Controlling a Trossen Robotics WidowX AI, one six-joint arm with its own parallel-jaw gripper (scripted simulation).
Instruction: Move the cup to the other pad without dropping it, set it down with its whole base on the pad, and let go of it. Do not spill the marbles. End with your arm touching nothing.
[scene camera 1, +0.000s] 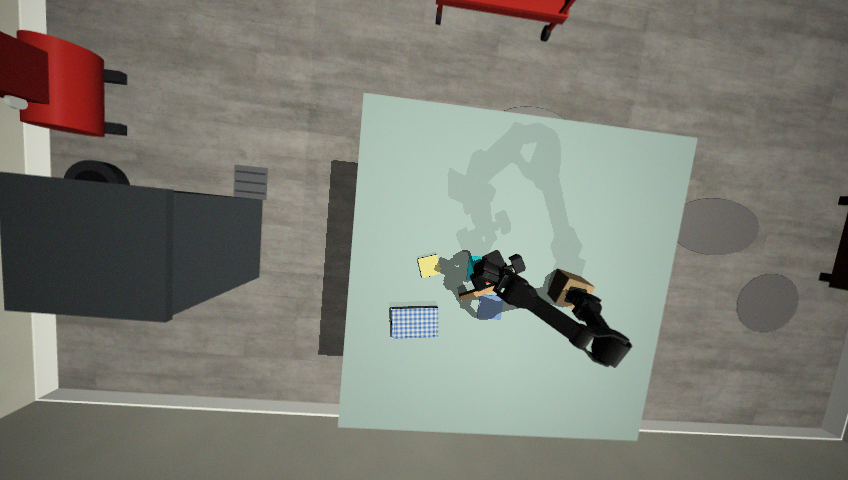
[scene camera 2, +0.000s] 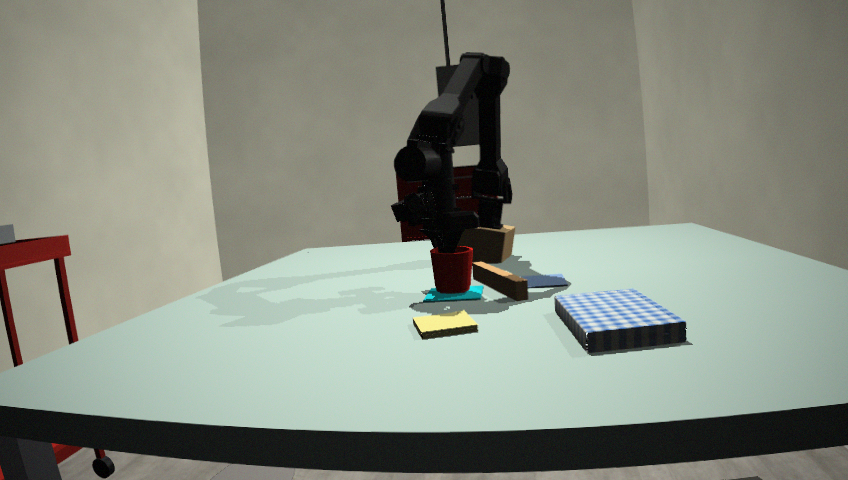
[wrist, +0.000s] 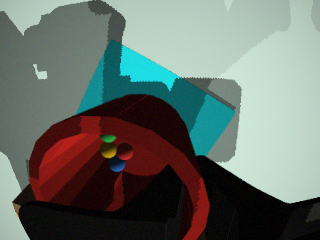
Note:
In view: my gripper (scene camera 2: 444, 267).
My gripper is seen too in the wrist view (wrist: 188, 163).

